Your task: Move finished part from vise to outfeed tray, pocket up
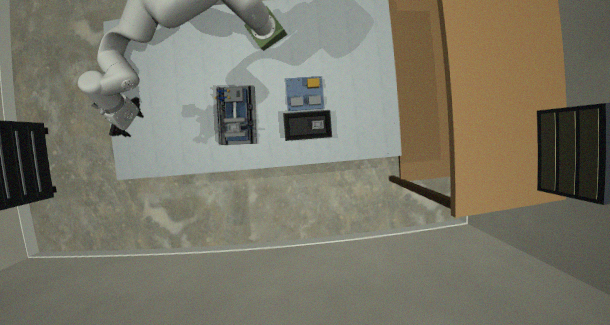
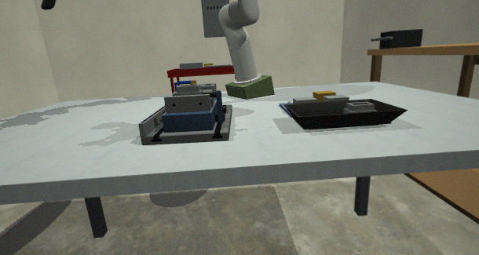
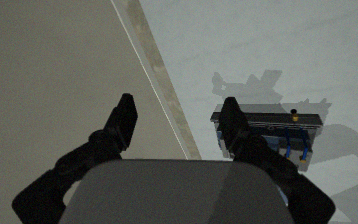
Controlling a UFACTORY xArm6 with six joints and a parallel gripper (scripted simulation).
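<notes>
Right now the vise is 340 mm to the left of my hand, 300 mm below it and 30 mm ahead of it. From my hand the other things lie so: blue fixture plate (710 mm to the left, 330 mm below, 20 mm ahead); then cylinder (370 mm to the left, 260 mm below, 60 mm behind); then brass block (760 mm to the left, 310 mm below, 20 mm behind).
</notes>
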